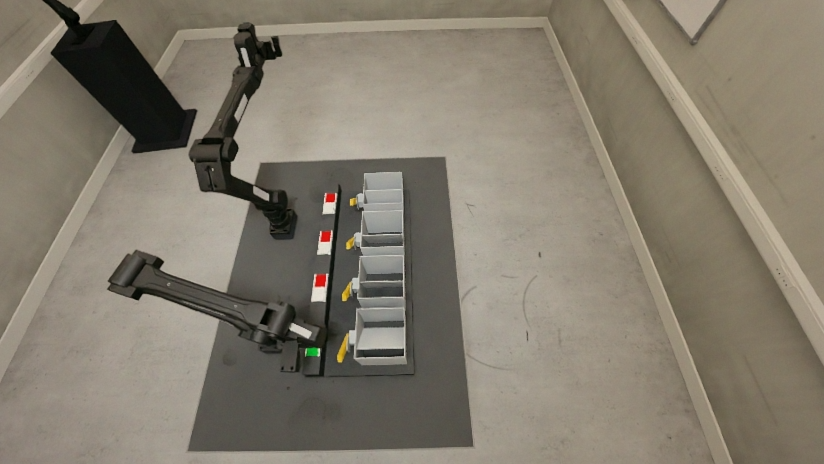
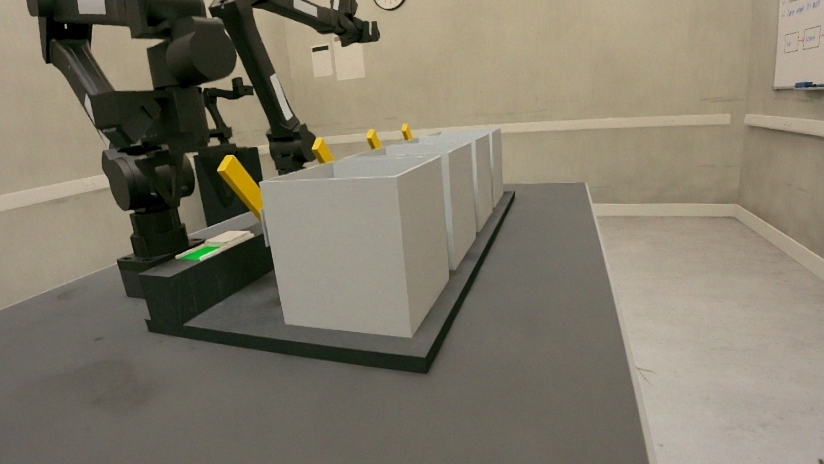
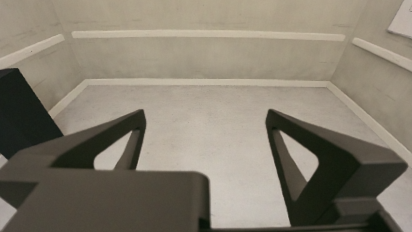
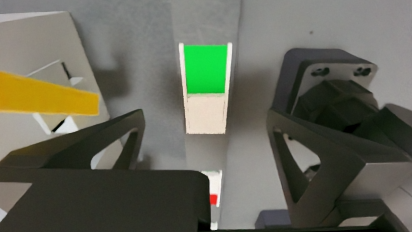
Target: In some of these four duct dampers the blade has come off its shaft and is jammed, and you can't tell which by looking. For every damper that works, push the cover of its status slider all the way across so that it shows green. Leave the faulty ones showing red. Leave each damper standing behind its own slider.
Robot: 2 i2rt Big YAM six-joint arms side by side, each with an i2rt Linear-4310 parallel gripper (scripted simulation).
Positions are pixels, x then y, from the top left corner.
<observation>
A damper (image 1: 364,338): 1.13 m from the lens. A damper (image 1: 379,196) is 1.33 m from the lens.
</observation>
